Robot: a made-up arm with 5 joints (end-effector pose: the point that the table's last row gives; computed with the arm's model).
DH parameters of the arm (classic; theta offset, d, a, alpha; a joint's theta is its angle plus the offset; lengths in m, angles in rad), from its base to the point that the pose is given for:
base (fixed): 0.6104 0 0.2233 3.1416
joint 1: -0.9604 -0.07 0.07 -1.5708
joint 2: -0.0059 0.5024 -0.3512 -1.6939
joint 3: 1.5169 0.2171 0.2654 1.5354
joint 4: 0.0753 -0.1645 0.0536 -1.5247
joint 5: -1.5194 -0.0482 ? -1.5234
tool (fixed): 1.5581 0.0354 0 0
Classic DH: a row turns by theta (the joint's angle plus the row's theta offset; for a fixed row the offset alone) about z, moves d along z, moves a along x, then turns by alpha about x.
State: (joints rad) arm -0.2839 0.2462 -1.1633 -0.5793 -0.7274
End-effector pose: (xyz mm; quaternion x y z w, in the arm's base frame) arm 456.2 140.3 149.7 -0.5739 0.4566 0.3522 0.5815
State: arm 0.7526 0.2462 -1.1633 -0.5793 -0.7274
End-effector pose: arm 332.7 -100.9 149.7 -0.2724 0.6809 0.0179 0.6796
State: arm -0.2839 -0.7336 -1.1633 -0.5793 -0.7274
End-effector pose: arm 421.0 261.2 226.3 -0.8155 0.4853 0.0289 0.3141
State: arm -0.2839 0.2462 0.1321 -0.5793 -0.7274
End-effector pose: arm 495.1 -238.1 49.3 -0.7968 -0.0503 0.5144 0.3129
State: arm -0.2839 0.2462 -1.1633 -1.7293 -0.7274
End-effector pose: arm 507.9 66.5 144.5 -0.7844 0.4353 -0.1474 0.4165
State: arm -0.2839 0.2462 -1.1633 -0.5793 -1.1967
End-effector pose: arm 467.1 125.6 155.9 -0.4292 0.5212 0.2284 0.7014
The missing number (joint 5, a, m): 0.0218
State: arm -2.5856 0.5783 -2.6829 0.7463 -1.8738
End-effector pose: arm -351.1 620.0 204.4 -0.1129 0.8929 0.4068 0.1567
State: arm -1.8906 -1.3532 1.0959 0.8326 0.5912
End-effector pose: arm -105.0 493.7 855.2 -0.0195 -0.3029 -0.0298 0.9524
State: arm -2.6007 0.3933 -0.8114 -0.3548 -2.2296
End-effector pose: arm 117.5 404.5 94.3 -0.5426 0.1976 0.7992 0.1670
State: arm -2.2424 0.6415 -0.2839 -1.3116 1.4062
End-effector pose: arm 334.1 490.9 -132.7 0.4005 0.8184 0.2051 0.3575
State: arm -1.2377 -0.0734 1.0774 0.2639 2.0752
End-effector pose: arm 959.8 371.8 312.9 -0.5163 0.4841 0.2952 0.6418
